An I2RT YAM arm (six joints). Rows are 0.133 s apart.
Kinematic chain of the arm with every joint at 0, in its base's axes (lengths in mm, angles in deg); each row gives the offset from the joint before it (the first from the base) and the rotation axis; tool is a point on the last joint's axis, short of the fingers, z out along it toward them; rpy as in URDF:
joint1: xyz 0 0 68 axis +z
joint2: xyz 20 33.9 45.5 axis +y
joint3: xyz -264 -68.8 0 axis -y
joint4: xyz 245 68.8 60 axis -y
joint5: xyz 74 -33.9 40.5 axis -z
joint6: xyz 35.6 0 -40.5 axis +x
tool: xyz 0 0 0 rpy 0 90 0
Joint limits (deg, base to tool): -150..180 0..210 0..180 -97..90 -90..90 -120..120
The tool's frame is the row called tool.
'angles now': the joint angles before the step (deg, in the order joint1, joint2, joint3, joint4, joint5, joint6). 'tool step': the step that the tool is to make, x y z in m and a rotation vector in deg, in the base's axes. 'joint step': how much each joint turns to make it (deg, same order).
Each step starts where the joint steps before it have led.
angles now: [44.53 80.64 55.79 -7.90 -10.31 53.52]
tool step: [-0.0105 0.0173 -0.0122 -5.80 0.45 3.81]
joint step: [3.73 2.69 1.29 -3.61 2.06 -3.08]
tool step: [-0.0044 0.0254 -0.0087 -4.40 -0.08 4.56]
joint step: [3.53 4.90 3.77 -2.58 1.04 -2.91]
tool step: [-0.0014 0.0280 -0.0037 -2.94 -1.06 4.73]
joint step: [2.97 5.34 5.27 -2.03 0.47 -3.13]
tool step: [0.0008 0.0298 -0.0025 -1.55 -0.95 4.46]
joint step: [2.43 5.75 6.20 -1.52 -0.31 -2.62]
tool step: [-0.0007 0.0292 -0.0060 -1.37 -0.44 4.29]
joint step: [2.23 5.79 6.08 -1.51 -0.67 -2.25]
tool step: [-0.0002 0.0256 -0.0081 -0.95 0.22 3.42]
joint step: [1.66 5.41 5.63 -1.37 -1.01 -1.48]
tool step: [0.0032 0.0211 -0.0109 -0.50 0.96 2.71]
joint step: [0.80 5.16 5.08 -0.99 -1.73 -1.01]
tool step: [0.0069 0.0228 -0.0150 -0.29 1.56 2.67]
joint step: [0.38 6.26 6.29 -1.20 -2.44 -0.92]
